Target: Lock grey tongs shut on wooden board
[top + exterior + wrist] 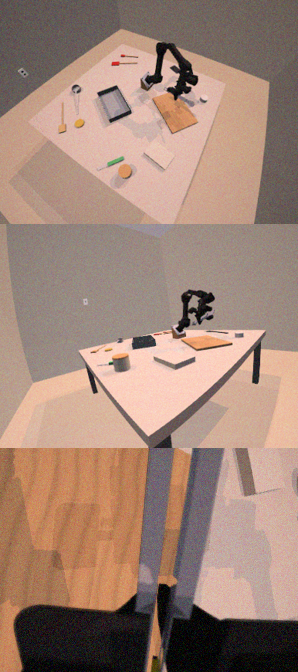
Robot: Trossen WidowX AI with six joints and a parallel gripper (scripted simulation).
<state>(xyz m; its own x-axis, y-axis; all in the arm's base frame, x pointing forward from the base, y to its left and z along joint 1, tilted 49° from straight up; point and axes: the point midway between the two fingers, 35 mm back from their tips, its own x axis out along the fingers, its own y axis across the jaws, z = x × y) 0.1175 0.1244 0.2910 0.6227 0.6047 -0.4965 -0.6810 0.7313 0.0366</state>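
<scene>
Now: gripper tip 20 mm to the right of the wooden board and 130 mm above it. Also, from my gripper tip: roasting tin 180 mm ahead, 460 mm to the right, 110 mm below; green-handled tool 600 mm ahead, 210 mm to the right, 130 mm below; white block 390 mm ahead, 60 mm to the left, 120 mm below.
</scene>
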